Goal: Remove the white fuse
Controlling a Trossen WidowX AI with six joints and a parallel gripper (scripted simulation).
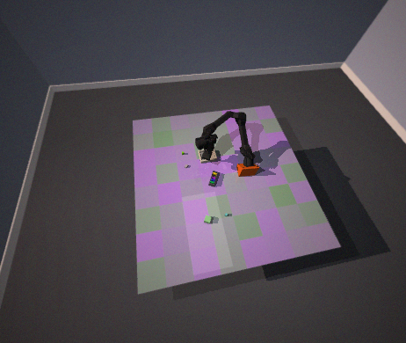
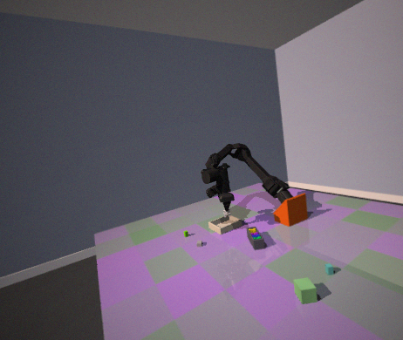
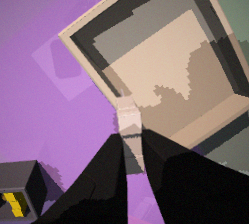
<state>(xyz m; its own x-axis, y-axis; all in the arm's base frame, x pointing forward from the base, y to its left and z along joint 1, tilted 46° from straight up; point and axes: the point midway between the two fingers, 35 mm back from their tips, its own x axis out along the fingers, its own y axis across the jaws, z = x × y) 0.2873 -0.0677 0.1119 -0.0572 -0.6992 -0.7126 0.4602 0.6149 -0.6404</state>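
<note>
Now: the beige tray 1 cm behind my gripper tip, 4 cm to the right of it and 9 cm below it. Round my gripper tip: small grey piece (17 cm ahead, 2 cm to the left, 9 cm below); then small teal cube (5 cm behind, 44 cm to the left, 8 cm below); then white fuse (1 cm below).
</note>
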